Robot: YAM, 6 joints.
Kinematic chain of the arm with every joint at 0, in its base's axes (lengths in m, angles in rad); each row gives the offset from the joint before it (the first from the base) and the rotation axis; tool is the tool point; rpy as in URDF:
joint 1: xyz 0 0 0.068 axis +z
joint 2: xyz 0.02 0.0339 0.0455 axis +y
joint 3: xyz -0.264 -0.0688 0 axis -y
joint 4: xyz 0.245 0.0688 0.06 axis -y
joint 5: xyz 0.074 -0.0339 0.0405 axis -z
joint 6: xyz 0.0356 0 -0.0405 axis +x
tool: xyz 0 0 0 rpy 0 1.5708 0
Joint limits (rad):
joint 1: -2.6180..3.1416
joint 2: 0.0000..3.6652
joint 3: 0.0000..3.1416
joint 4: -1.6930..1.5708
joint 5: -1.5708..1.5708
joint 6: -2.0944..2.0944
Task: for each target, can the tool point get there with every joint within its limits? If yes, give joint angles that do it. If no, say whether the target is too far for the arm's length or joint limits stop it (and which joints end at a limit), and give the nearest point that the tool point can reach.
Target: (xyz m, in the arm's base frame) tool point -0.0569 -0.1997 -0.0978
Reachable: yes | joints -1.9681 2.6123 0.5786 0.6038 -0.7711 -1.7661
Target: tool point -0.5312 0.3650 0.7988
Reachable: no: too far | nearest point -0.3639 0.2501 0.5761 | short by 0.301 m
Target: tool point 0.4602 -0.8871 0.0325
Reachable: no: too far | nearest point 0.2964 -0.5714 0.0619 | short by 0.357 m
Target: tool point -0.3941 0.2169 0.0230
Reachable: yes | joints 2.6737 2.4673 1.1682 0.9582 0.4593 1.3564
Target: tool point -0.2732 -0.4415 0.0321
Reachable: yes | joints -2.1172 2.5914 1.5188 0.7671 0.1126 -1.3048
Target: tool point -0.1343 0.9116 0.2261
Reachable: no: too far | nearest point -0.0934 0.6342 0.1911 | short by 0.283 m
